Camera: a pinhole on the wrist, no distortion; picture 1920 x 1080 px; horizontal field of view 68.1 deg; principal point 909.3 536.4 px. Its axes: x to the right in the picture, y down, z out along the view. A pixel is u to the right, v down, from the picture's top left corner.
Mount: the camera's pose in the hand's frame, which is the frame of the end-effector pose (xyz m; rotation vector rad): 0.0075 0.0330 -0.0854 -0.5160 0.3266 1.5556
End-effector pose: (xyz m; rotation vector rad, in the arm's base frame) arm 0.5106 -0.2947 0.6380 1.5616 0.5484 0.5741
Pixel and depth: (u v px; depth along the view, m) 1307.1 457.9 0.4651
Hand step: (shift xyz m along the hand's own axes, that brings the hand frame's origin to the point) -0.0230 0.3824 0.2476
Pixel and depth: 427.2 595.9 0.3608
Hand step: -0.0520 0.1099 0.2833
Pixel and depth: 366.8 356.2 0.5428
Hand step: 0.0088 0.1342 0.4909
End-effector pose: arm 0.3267 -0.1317 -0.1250 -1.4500 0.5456 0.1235
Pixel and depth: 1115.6 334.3 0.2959
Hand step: 0.0135 0.2225 0.1496
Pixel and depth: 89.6 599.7 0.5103
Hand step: -0.0786 0.0374 0.4979
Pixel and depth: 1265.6 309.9 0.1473
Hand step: 0.0130 0.1409 0.0239
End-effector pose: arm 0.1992 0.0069 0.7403 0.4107 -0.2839 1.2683
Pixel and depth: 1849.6 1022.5 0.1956
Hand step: -0.0821 0.2397 0.0082
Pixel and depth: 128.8 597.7 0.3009
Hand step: -0.0428 0.0428 0.2543
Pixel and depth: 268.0 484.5 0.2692
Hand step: -0.0161 0.0657 0.2074
